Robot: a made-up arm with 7 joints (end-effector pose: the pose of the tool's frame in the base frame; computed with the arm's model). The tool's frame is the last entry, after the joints. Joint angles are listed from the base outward.
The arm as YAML. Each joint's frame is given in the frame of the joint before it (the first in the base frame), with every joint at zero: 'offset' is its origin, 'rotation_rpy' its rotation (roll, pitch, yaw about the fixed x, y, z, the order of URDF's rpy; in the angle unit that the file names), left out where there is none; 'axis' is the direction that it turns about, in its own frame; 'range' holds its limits. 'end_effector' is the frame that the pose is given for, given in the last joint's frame.
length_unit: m
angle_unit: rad
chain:
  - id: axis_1
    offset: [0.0, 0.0, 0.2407]
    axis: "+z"
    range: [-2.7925, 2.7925]
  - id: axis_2
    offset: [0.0, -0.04, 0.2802]
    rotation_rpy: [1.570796, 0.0, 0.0]
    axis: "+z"
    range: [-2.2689, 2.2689]
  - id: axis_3
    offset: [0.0, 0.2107, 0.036]
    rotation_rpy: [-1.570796, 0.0, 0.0]
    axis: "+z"
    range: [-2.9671, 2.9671]
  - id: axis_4
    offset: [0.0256, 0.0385, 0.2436]
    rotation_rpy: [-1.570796, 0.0, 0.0]
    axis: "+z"
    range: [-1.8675, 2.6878]
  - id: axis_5
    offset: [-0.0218, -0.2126, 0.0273]
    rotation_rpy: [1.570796, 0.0, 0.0]
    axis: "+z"
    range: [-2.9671, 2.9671]
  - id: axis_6
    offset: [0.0, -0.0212, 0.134]
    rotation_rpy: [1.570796, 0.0, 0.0]
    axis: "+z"
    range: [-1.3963, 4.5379]
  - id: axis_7
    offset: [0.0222, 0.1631, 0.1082]
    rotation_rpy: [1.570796, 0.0, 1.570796]
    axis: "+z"
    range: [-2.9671, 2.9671]
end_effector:
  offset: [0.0, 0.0, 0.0]
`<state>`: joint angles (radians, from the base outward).
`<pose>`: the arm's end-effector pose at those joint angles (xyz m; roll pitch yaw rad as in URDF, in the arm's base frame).
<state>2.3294 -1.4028 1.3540 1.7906 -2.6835 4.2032 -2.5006</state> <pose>-0.5798 0.2430 0.6732 -1.1526 0.4311 -0.9598</pose>
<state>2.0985 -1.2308 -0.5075 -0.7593 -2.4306 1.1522 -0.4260</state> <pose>-0.5871 0.4521 0.8849 -0.1824 0.1375 2.1060</pose>
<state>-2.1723 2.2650 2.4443 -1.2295 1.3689 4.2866 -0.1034</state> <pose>0.0308 0.6155 0.1101 -1.6297 0.7112 -2.7763</pose>
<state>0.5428 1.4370 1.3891 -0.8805 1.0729 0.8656 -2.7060</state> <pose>-0.4550 -0.7401 0.6598 -2.5340 0.8716 1.6173</pose>
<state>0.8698 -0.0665 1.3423 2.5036 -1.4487 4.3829 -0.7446</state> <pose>-0.0279 0.2600 0.8235 0.5617 0.2916 -0.2654</pose>
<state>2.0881 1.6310 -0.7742 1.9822 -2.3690 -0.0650 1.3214</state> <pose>0.5129 -0.1729 0.9822 -2.2293 -0.9305 -1.2866</pose>
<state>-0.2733 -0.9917 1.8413 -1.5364 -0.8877 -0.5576 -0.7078</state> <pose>0.3167 -0.5903 0.5689 -1.7061 -0.3768 -1.0062</pose>
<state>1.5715 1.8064 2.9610 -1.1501 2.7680 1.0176 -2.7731</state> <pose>0.2730 -0.8177 0.6301 0.3638 -0.1528 1.6337</pose>
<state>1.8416 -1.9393 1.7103 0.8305 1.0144 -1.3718 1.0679</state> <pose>-0.4567 0.4931 0.4963 -1.2129 -0.2841 -2.1833</pose>
